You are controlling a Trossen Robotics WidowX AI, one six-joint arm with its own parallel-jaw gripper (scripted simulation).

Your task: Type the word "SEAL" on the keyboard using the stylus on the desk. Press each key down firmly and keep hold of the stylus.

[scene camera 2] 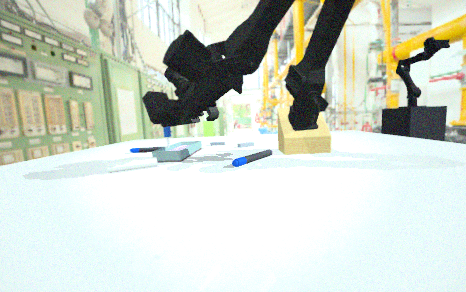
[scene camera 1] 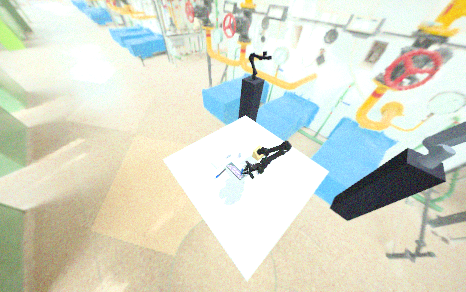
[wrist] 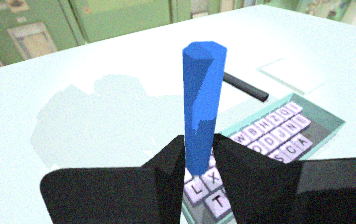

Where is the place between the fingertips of my gripper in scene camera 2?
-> At 165, 125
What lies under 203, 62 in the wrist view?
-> A blue stylus.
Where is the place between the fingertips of my gripper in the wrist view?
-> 198, 140
